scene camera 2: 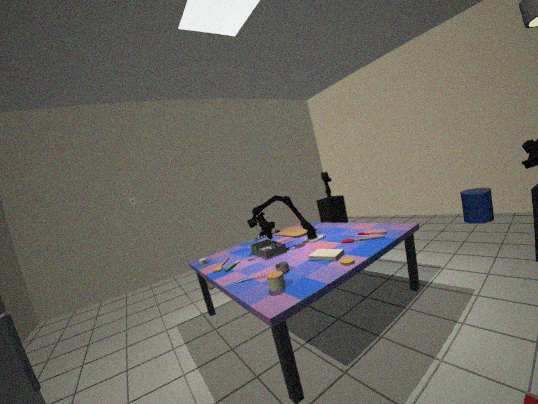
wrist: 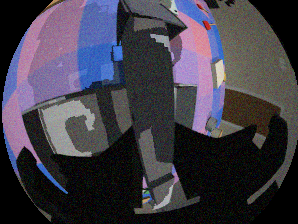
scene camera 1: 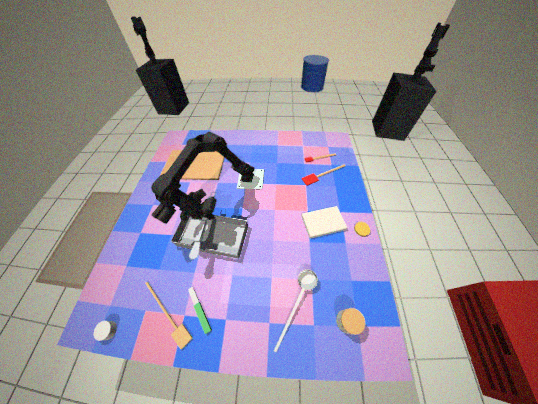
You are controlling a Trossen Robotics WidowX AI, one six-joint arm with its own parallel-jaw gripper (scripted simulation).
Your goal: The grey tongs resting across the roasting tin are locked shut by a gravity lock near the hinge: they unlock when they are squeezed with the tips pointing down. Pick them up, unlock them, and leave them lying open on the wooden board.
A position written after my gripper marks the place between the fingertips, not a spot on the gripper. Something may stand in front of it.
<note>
I see my gripper [scene camera 1: 212, 218], a cream slab [scene camera 1: 318, 223], a roasting tin [scene camera 1: 225, 236] and a wooden board [scene camera 1: 207, 165].
My gripper shows as well in the wrist view [wrist: 150, 122]. The roasting tin also shows in the wrist view [wrist: 84, 123].
</note>
